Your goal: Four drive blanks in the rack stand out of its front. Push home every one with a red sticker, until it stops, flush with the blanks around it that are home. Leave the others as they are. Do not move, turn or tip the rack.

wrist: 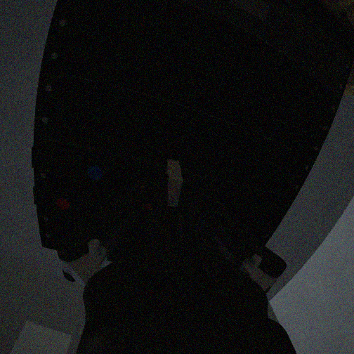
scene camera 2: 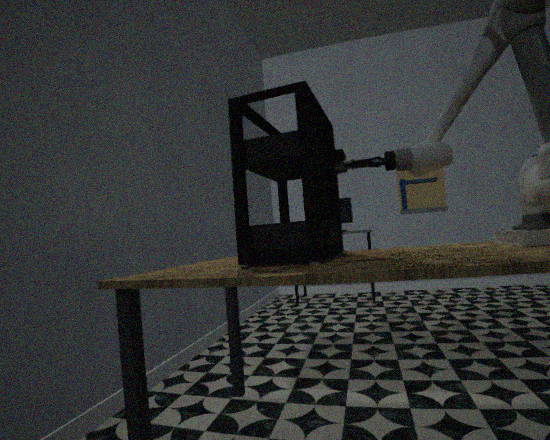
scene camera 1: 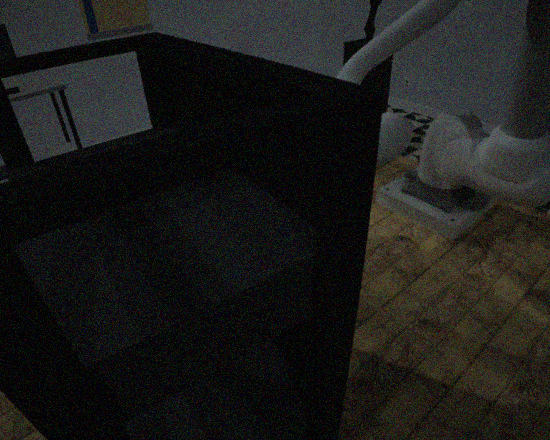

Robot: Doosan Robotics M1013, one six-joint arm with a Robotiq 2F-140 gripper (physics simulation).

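Observation:
The black rack (scene camera 1: pixel 345 210) (scene camera 2: pixel 320 200) (wrist: pixel 200 75) stands upright; its front faces the arm. In the wrist view a blank with a blue sticker (wrist: pixel 94 173) and one with a red sticker (wrist: pixel 63 204) lie left of the fingers. A very faint red sticker (wrist: pixel 148 206) lies closer, just left of them. My gripper (scene camera 2: pixel 342 166) (wrist: pixel 170 169) is shut and empty, its tips at or very near the rack front; contact cannot be told. A dark blank (scene camera 2: pixel 340 154) juts out just above the tips. Darkness hides the blanks' outlines; the rack hides the fingertips in scene camera 1.
The rack stands on a wooden table (scene camera 1: pixel 425 310) (scene camera 2: pixel 425 260). The arm's base (scene camera 1: pixel 435 205) (scene camera 2: pixel 525 236) is bolted on the same table, in front of the rack. A yellow and blue wall board (scene camera 1: pixel 122 15) (scene camera 2: pixel 425 192) hangs behind.

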